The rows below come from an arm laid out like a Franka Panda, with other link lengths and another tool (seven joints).
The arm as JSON. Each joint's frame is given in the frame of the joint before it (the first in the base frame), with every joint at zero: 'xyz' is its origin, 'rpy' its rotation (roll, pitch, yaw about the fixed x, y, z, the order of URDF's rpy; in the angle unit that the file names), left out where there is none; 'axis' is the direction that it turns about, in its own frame. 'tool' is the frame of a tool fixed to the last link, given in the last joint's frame.
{
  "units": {
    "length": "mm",
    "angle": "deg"
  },
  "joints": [
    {
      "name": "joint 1",
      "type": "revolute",
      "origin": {
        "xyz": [
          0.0,
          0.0,
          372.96
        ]
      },
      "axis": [
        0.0,
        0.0,
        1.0
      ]
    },
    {
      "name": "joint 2",
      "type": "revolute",
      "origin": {
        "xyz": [
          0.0,
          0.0,
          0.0
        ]
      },
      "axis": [
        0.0,
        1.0,
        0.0
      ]
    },
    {
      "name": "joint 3",
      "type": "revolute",
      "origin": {
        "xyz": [
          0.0,
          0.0,
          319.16
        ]
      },
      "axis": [
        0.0,
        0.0,
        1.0
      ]
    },
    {
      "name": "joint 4",
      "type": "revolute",
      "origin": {
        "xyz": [
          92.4,
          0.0,
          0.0
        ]
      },
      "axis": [
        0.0,
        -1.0,
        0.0
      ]
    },
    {
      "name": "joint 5",
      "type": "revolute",
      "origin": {
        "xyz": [
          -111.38,
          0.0,
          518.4
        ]
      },
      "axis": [
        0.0,
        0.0,
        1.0
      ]
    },
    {
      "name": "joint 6",
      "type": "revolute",
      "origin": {
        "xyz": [
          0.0,
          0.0,
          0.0
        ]
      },
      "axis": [
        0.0,
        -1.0,
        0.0
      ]
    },
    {
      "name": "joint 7",
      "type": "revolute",
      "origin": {
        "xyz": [
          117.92,
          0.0,
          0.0
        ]
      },
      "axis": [
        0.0,
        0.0,
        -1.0
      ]
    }
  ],
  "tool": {
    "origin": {
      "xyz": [
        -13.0,
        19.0,
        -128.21
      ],
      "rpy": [
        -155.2,
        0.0,
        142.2
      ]
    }
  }
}
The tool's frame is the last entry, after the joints.
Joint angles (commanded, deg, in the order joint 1, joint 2, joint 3, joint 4, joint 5, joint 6, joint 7), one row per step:
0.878, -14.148, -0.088, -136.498, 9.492, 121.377, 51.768
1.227, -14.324, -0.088, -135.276, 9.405, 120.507, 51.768
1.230, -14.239, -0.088, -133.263, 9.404, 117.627, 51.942
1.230, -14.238, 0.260, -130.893, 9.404, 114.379, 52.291
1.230, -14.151, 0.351, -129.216, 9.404, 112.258, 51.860
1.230, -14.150, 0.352, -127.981, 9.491, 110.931, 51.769
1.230, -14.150, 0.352, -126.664, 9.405, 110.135, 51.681
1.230, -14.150, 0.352, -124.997, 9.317, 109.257, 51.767
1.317, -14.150, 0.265, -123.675, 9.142, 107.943, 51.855
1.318, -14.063, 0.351, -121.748, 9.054, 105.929, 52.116
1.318, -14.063, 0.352, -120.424, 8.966, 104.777, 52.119
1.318, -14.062, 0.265, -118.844, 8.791, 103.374, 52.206
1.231, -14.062, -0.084, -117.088, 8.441, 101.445, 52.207
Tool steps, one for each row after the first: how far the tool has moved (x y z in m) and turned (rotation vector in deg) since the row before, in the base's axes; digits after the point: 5 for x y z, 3 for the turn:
0.00416, 0.00431, 0.01341, 0.010, -0.540, 0.516
0.00377, 0.00148, 0.01509, 0.214, 0.943, 0.239
0.00363, 0.00548, 0.01939, 0.133, 0.890, 0.461
0.00241, 0.00217, 0.01330, 0.134, 0.443, 0.825
0.00212, 0.00082, 0.01110, 0.171, 0.066, 0.253
0.00340, 0.00039, 0.01307, -0.009, -0.545, 0.242
0.00427, 0.00042, 0.01690, -0.010, -0.788, 0.081
0.00164, 0.00038, 0.01212, -0.072, -0.013, 0.174
0.00189, 0.00181, 0.01657, -0.014, 0.188, 0.156
0.00133, 0.00042, 0.01259, -0.026, -0.186, 0.197
0.00126, -0.00070, 0.01494, -0.086, -0.182, 0.085
0.00033, -0.00502, 0.01580, -0.189, 0.147, -0.062

